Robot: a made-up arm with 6 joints.
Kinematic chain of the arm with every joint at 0, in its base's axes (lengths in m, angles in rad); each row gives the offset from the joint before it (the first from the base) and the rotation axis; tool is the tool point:
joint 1: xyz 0 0 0.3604 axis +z
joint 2: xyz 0 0 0 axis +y
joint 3: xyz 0 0 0.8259 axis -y
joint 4: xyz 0 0 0 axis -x
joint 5: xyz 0.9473 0 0 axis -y
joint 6: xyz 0 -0.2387 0 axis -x
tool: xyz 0 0 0
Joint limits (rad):
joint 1: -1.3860..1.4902
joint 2: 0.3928..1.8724
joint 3: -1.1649..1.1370
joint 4: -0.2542..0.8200
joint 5: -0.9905..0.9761
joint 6: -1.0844..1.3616
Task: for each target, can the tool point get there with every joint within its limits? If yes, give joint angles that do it. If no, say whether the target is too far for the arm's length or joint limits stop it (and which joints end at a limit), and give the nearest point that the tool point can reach.
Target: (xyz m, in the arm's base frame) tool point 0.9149 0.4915 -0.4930
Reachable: yes | joints 0.6890 1.4715 -0.0249 0.5599 -0.7604 -0.8554
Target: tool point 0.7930 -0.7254 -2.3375
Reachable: no: too far | nearest point 0.6702 -0.6130 -0.8424 | short by 1.504 m
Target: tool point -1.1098 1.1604 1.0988
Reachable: no: joint limits stop it (at a limit: joint 1, joint 2, joint 4) | nearest point 0.2653 1.2616 1.0919 | short by 1.379 m
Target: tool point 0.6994 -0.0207 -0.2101
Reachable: yes | joints 0.2943 1.0954 -0.6407 0.3687 -0.0006 0.6752
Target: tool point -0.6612 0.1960 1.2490
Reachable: no: joint limits stop it (at a limit: joint 2, joint 3, joint 4) | nearest point -0.2693 0.0798 0.0761 | short by 1.242 m
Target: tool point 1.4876 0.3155 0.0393
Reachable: yes | joints 0.3648 1.2165 0.4830 0.1505 0.0012 0.9977
